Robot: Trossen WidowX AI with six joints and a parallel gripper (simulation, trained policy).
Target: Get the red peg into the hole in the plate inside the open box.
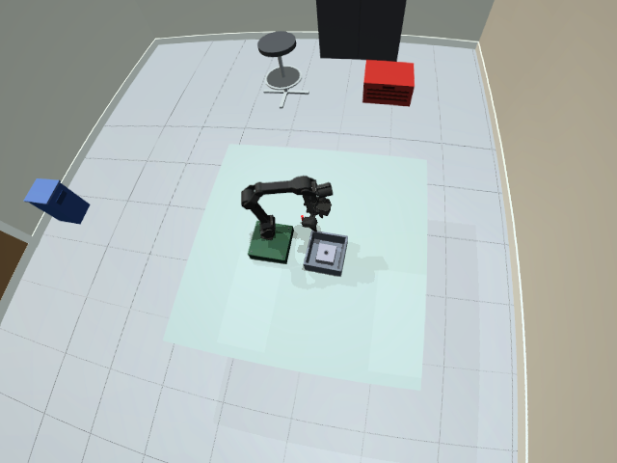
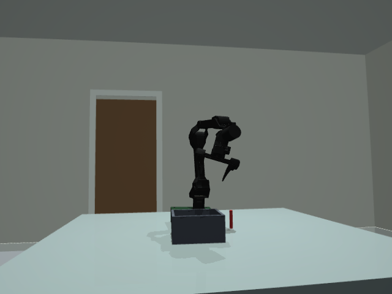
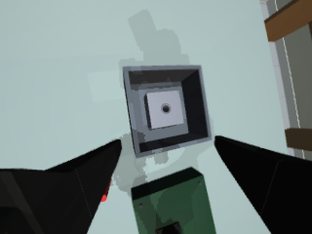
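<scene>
The red peg is 19 cm below my gripper tip, 13 cm behind it and 10 cm to the left of it. The rest, counted from my gripper tip: grey plate (18 cm below, 7 cm to the right, 4 cm ahead); then dark grey box (20 cm below, 7 cm to the right, 4 cm ahead).
</scene>
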